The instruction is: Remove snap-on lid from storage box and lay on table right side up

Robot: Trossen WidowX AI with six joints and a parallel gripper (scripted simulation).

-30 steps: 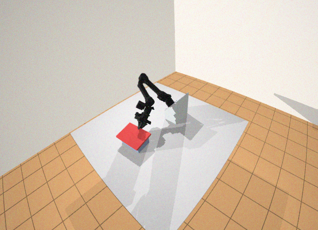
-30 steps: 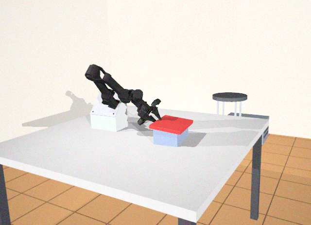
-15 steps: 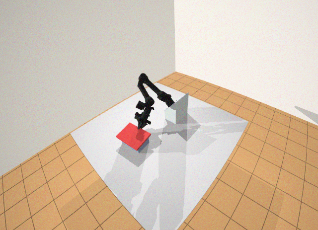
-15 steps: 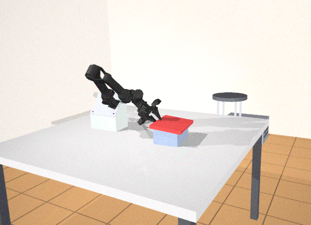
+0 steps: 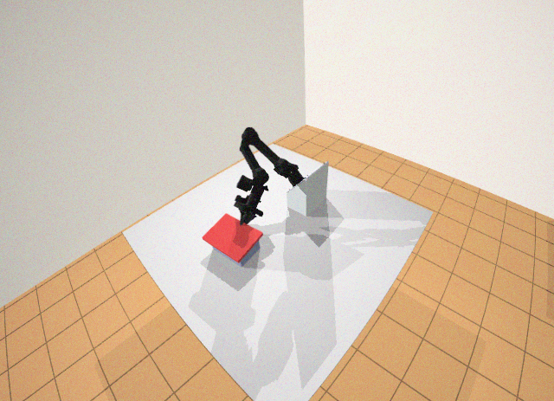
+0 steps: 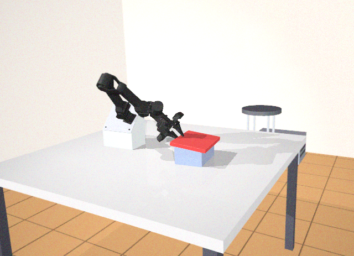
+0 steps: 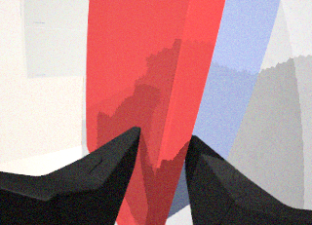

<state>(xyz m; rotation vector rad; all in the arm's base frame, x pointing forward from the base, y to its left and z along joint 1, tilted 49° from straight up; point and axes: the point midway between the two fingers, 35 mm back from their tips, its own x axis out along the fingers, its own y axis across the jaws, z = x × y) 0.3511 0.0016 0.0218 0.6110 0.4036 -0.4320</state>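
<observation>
Right now the red lid is 7 cm ahead of my gripper tip and 2 cm to the left of it. The rest, counted from my gripper tip: pale blue storage box 7 cm ahead, 2 cm to the left, 6 cm below.
</observation>
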